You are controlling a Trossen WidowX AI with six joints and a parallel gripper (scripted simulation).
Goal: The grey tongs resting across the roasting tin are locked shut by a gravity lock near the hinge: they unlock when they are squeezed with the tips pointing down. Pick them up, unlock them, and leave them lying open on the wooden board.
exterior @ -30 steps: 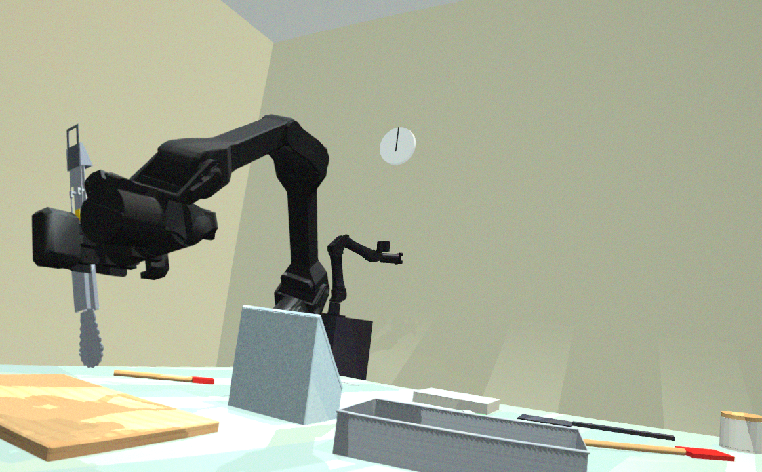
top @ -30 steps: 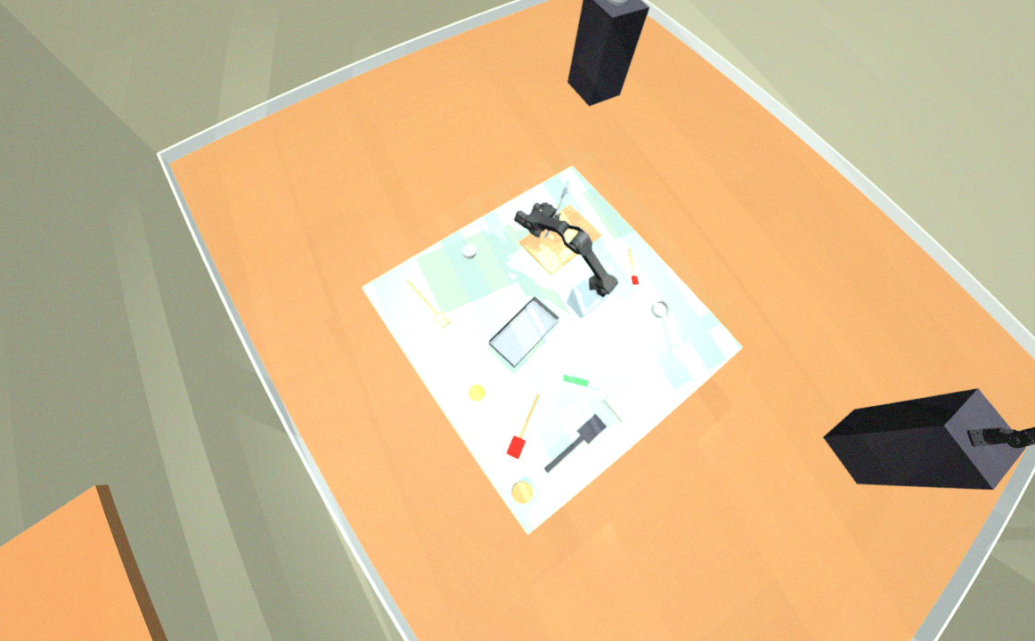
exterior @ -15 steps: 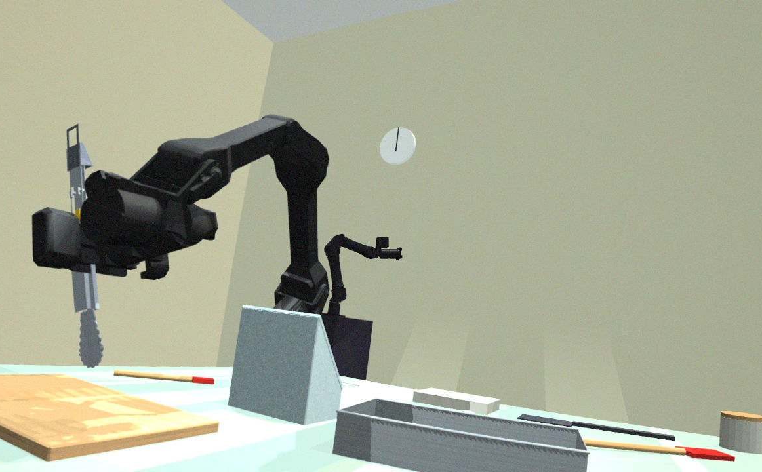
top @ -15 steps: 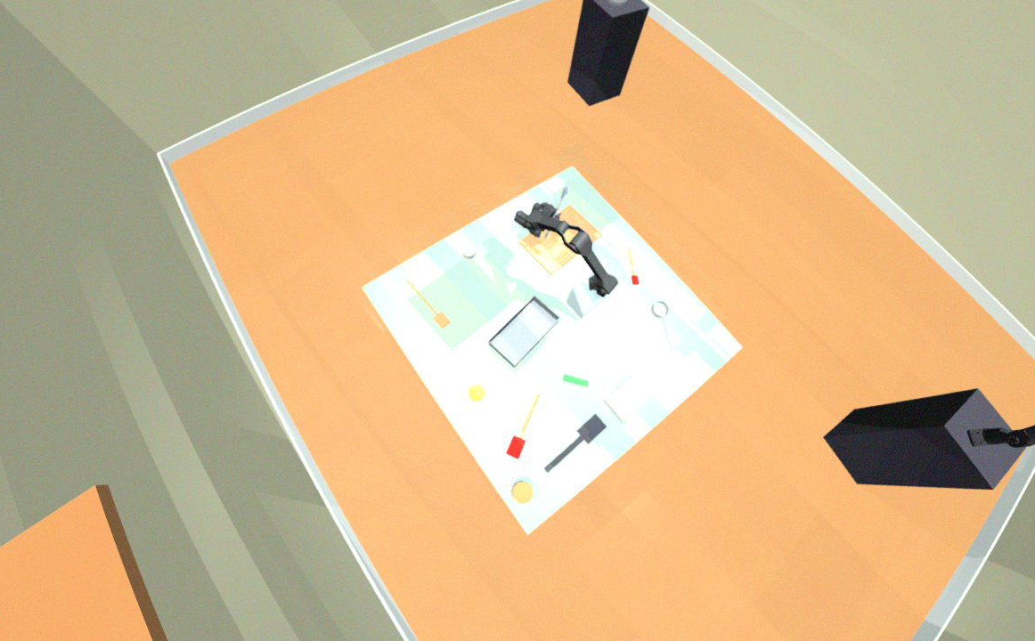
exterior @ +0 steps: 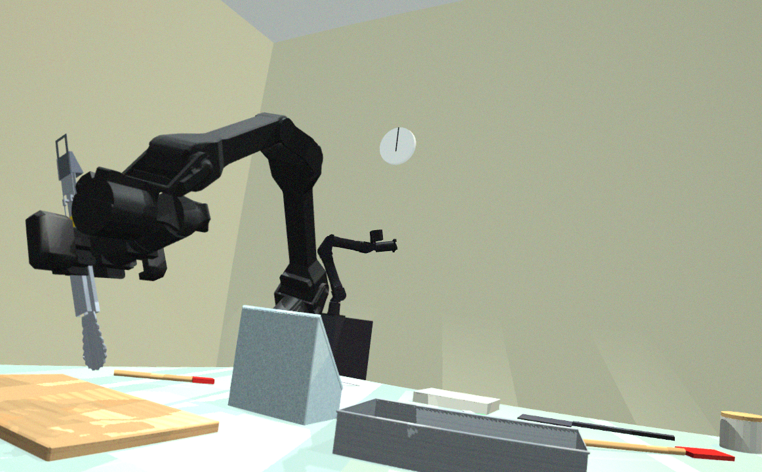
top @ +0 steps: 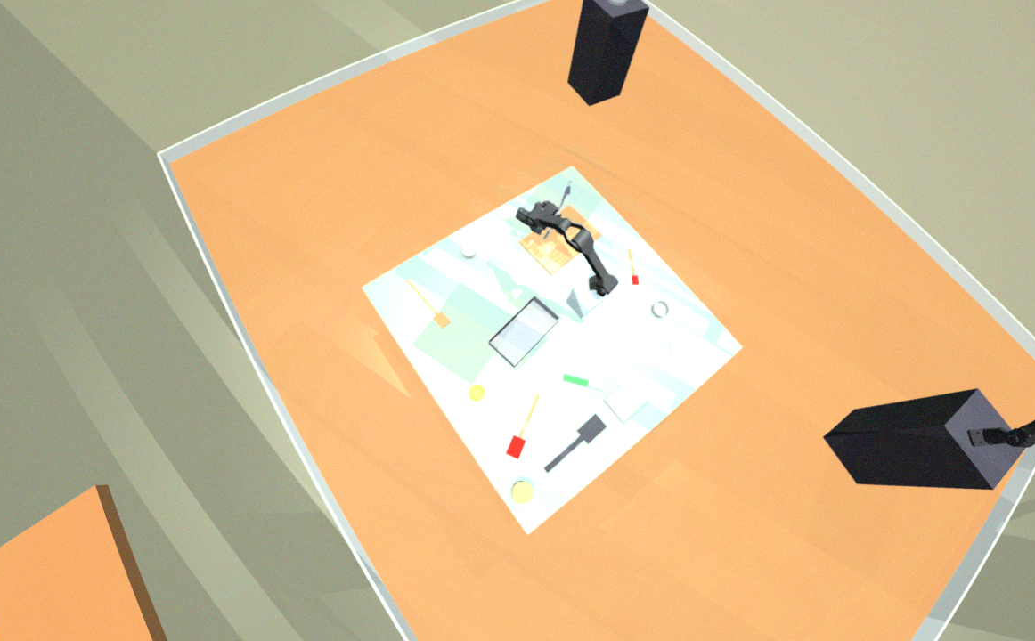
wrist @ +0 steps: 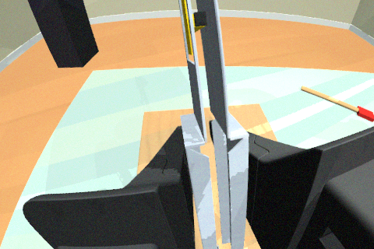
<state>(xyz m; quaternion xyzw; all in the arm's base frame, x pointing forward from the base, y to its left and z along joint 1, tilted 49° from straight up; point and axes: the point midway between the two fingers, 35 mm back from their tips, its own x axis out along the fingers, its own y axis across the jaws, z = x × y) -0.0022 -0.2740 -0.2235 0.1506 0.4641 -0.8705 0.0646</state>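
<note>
Now: gripper tip 10 mm past the wooden board, 40 mm to the right of it and 170 mm above it. Round my gripper tip: red-tipped brush: 230 mm behind, 360 mm to the left, 180 mm below; then pale block: 170 mm ahead, 860 mm to the left, 170 mm below; then grey roasting tin: 410 mm ahead, 370 mm to the left, 150 mm below.
</note>
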